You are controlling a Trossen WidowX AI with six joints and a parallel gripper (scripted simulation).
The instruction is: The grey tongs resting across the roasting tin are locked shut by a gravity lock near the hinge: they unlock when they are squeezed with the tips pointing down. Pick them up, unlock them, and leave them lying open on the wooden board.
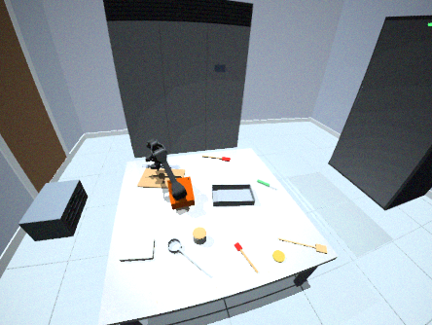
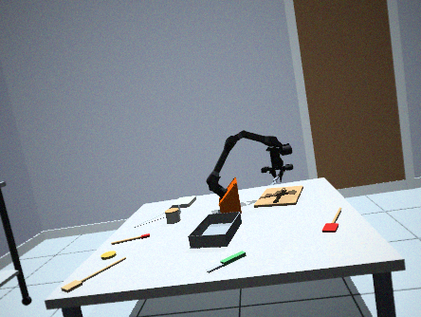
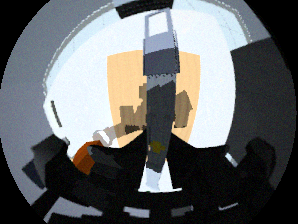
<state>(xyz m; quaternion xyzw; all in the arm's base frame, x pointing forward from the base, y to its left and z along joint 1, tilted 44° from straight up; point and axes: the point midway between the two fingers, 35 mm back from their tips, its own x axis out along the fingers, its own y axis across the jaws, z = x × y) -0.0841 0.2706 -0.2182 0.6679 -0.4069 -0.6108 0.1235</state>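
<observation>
The wooden board lies 80 mm below my gripper tip, 20 mm ahead of it and 10 mm to the right of it. Also, from my gripper tip: white slab: 610 mm to the right, 240 mm behind, 70 mm below; red spatula: 600 mm ahead, 100 mm to the left, 80 mm below; dark grey roasting tin: 470 mm ahead, 420 mm to the right, 60 mm below.
</observation>
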